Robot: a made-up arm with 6 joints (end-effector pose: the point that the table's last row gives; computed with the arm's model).
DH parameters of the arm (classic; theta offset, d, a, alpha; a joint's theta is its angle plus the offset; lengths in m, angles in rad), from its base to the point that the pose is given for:
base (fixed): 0 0 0 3.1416
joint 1: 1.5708 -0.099 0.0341 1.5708
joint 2: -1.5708 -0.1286 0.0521 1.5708
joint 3: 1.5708 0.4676 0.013 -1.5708
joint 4: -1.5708 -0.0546 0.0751 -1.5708
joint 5: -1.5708 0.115 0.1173 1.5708
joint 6: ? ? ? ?
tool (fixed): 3.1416 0.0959 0 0
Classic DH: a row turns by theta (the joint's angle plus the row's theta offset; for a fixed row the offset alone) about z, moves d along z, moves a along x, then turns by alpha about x.
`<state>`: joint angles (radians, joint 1 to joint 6).
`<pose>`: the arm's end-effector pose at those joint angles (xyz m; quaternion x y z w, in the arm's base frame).
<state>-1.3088 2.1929 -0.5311 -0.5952 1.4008 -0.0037</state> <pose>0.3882 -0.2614 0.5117 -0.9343 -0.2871 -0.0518 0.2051</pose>
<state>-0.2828 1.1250 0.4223 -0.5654 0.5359 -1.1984</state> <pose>-0.0613 0.1988 0.6840 0.3605 0.4821 0.7299 0.3238</pose>
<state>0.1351 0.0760 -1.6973 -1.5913 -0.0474 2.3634</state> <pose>0.1235 0.5119 0.1687 -0.1613 0.6573 -0.6773 0.2885</pose>
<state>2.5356 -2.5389 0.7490 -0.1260 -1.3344 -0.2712</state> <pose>-0.2367 0.3948 -0.2422 -0.0233 -0.8938 -0.2548 0.3683</pose>
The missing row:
joint 6: -1.5708 0.0053 0.0669 1.5708
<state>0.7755 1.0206 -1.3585 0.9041 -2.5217 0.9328</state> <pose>-0.1056 0.2793 0.5610 -0.3996 0.2535 -0.5986 0.6463</pose>
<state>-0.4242 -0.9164 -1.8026 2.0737 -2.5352 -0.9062</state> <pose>-0.2500 0.0898 -0.1113 -0.1626 0.3442 -0.6493 0.6584</pose>
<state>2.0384 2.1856 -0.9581 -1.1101 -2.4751 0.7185</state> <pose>-0.2571 0.3963 0.4221 0.5513 -0.2948 0.7794 0.0425</pose>
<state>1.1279 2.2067 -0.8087 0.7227 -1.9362 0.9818</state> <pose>-0.4418 0.0234 0.3873 0.1304 -0.0654 -0.7347 0.6625</pose>
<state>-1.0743 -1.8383 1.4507 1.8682 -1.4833 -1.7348</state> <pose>-0.0358 -0.0718 -0.1734 -0.3437 0.0901 0.9258 0.1290</pose>
